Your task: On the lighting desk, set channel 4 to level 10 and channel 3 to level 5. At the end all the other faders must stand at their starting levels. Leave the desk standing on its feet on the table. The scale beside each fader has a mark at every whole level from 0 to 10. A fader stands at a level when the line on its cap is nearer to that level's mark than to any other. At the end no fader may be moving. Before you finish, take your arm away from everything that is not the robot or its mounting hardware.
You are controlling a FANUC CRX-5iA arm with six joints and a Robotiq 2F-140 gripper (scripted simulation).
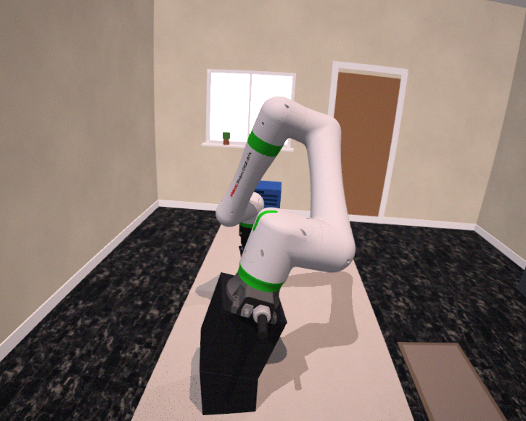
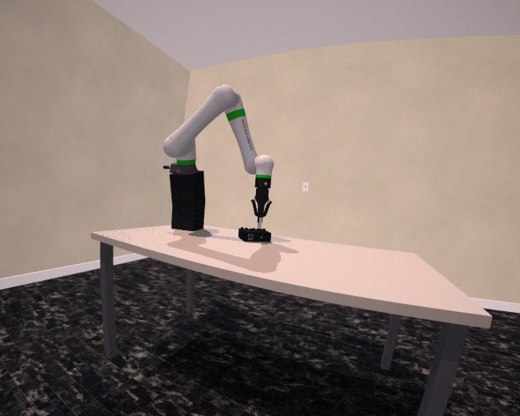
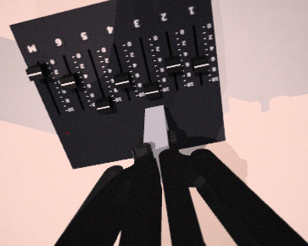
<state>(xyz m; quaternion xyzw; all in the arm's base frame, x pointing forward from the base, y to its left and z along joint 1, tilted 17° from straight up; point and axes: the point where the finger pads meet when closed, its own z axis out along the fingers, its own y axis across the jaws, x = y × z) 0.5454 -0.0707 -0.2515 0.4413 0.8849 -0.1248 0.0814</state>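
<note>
The channel 3 fader cap is 10 mm behind my hand, 20 mm to the left of it and 40 mm below it. From my hand the other things lie so: channel 5 fader cap 50 mm behind, 10 mm to the right, 40 mm below; then channel 4 fader cap 40 mm behind, 20 mm to the left, 40 mm below; then channel 2 fader cap 10 mm behind, 50 mm to the left, 40 mm below.
</note>
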